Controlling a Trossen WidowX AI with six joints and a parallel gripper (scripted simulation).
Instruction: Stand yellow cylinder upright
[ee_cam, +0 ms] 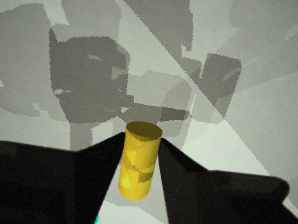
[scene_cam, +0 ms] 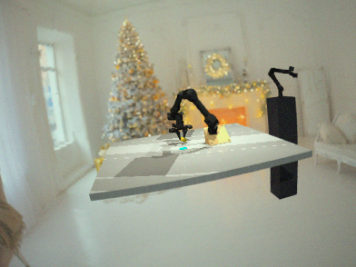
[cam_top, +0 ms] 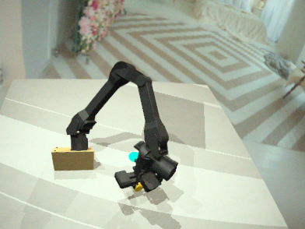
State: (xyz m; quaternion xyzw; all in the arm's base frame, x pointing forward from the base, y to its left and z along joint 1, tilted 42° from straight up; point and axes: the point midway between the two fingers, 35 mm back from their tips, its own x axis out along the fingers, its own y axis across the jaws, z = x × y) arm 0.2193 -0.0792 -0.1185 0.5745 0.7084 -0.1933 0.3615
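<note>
Right now the cyan circle is 2 cm ahead of my gripper tip, 18 cm to the left of it and 3 cm below it. From my gripper tip the other things lie so: yellow tall cylinder (1 cm behind, 2 cm to the left).
</note>
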